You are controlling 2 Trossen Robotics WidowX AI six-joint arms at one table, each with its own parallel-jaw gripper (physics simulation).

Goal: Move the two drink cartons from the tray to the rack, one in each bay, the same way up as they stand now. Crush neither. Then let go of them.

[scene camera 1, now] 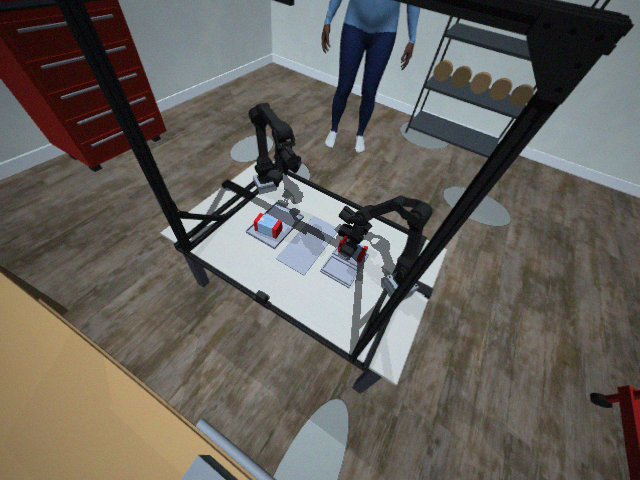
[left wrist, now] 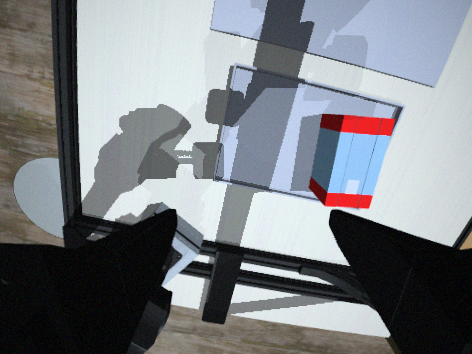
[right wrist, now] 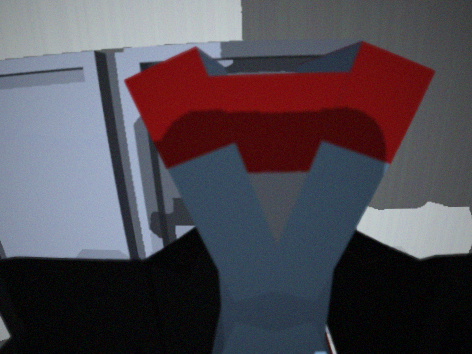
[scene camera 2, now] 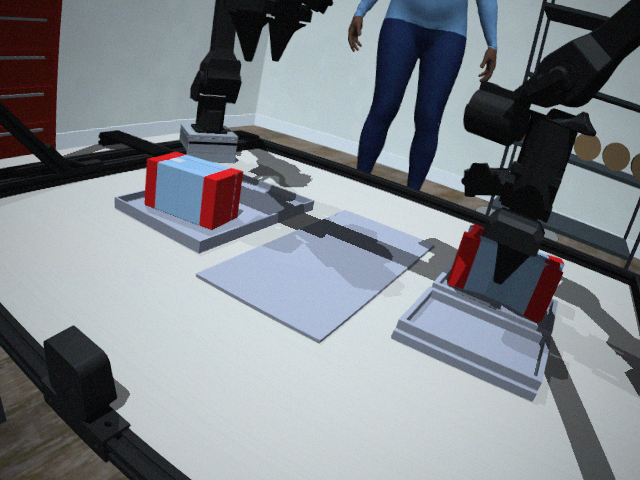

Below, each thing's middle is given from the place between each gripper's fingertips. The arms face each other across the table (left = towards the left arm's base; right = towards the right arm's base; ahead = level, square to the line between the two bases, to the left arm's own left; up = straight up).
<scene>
Right now my right hand is 10 cm past the flat grey mat (scene camera 2: 313, 280), 18 cm to the right of it and 3 cm above it. From my right hand the other things lie so: grey tray (scene camera 2: 261, 205) 15 cm behind, 38 cm to the left, 3 cm below.
The grey tray is 80 mm behind my left hand, 40 mm to the right of it and 210 mm below it. Round my left hand: flat grey mat (40 mm behind, 250 mm to the right, 220 mm below).
</scene>
